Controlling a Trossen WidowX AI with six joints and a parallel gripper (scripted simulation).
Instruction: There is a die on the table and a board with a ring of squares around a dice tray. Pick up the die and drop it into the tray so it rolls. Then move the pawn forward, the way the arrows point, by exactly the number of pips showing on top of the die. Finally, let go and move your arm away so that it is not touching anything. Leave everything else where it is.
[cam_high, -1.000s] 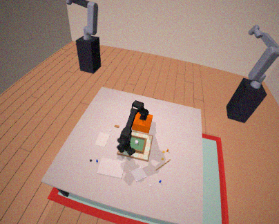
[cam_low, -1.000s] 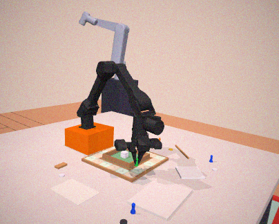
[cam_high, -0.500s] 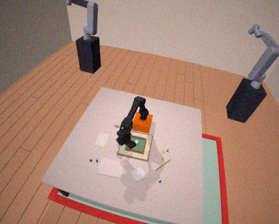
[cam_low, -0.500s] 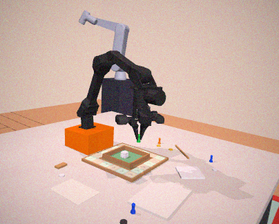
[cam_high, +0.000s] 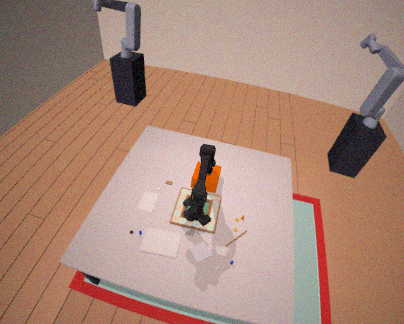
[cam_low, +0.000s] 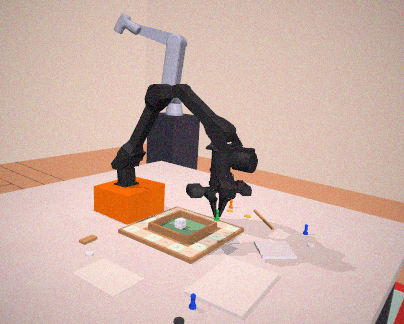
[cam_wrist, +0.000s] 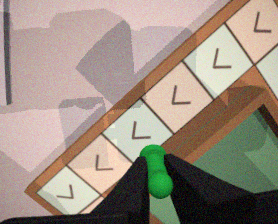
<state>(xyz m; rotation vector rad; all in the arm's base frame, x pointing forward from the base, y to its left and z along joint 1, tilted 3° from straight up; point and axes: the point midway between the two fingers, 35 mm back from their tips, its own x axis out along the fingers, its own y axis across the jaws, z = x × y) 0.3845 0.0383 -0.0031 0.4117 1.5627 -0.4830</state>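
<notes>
Right now my gripper tip is 110 mm past the green dice tray, 70 mm above it and 20 mm to the left of it. Round my gripper tip: green pawn: 10 mm above; white die: 130 mm behind, 50 mm below, 20 mm to the right; wooden stick: 270 mm to the left, 80 mm below.
</notes>
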